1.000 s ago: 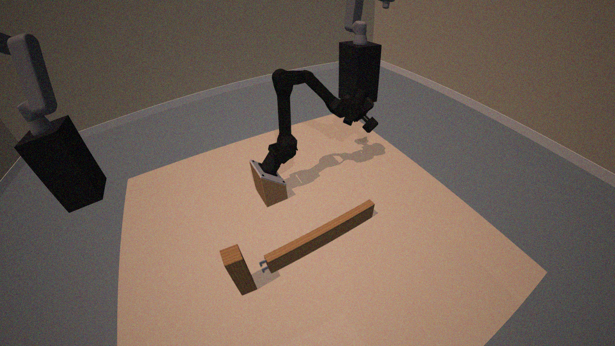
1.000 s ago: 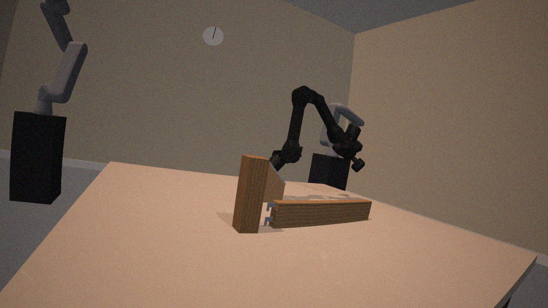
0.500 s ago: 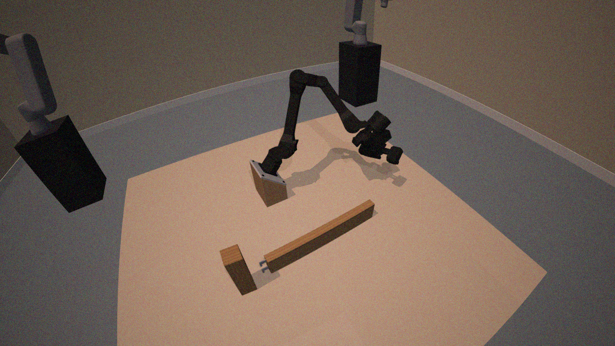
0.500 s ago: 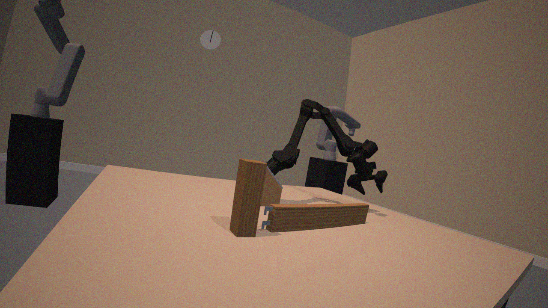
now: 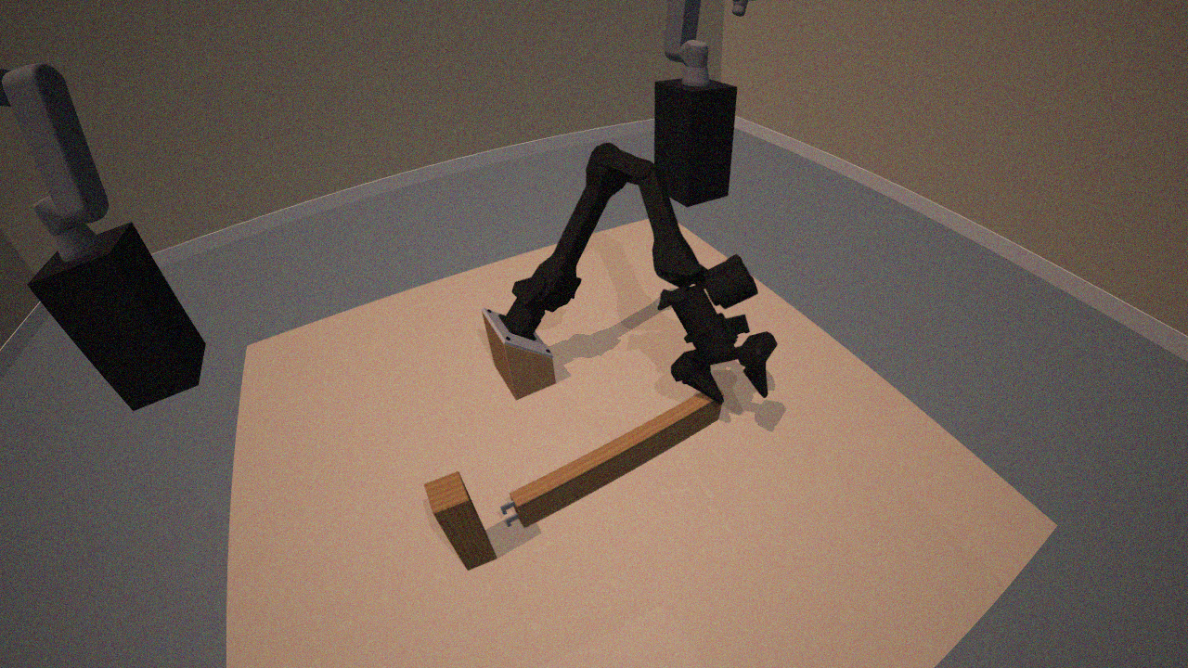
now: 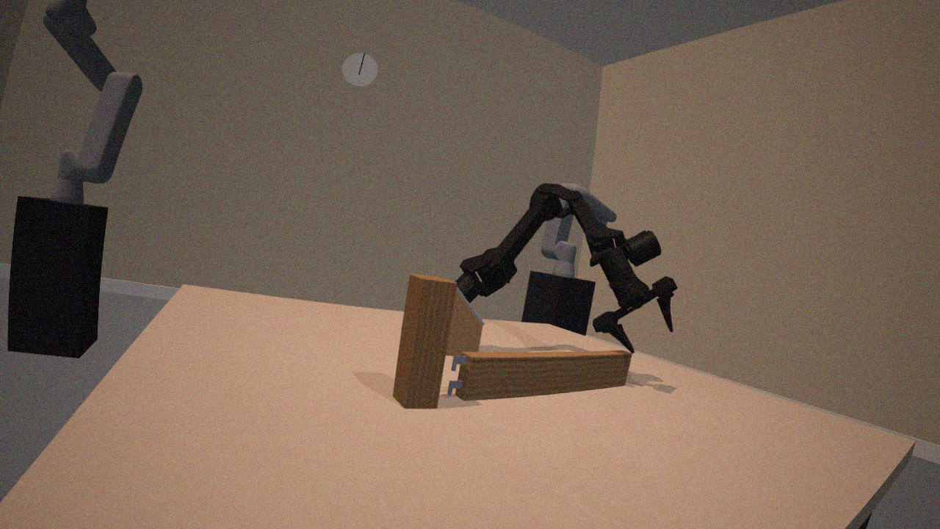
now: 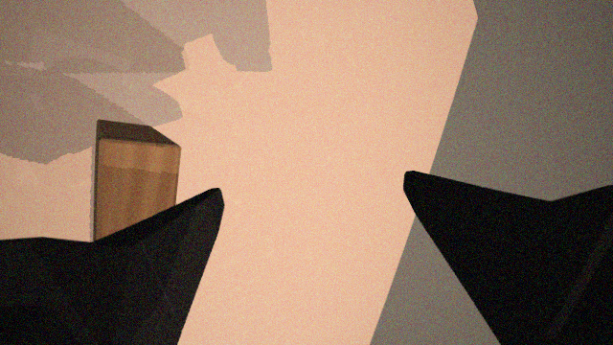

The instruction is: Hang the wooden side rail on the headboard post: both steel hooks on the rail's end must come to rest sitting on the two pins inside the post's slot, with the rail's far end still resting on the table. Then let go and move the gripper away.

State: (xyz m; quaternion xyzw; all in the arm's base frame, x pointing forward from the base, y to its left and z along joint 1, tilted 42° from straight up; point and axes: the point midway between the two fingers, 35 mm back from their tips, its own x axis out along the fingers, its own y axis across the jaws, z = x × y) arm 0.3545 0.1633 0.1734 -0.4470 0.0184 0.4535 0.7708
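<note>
Right now the headboard post is 480 mm to the right of my gripper tip, 30 mm behind it and 20 mm below it.
</note>
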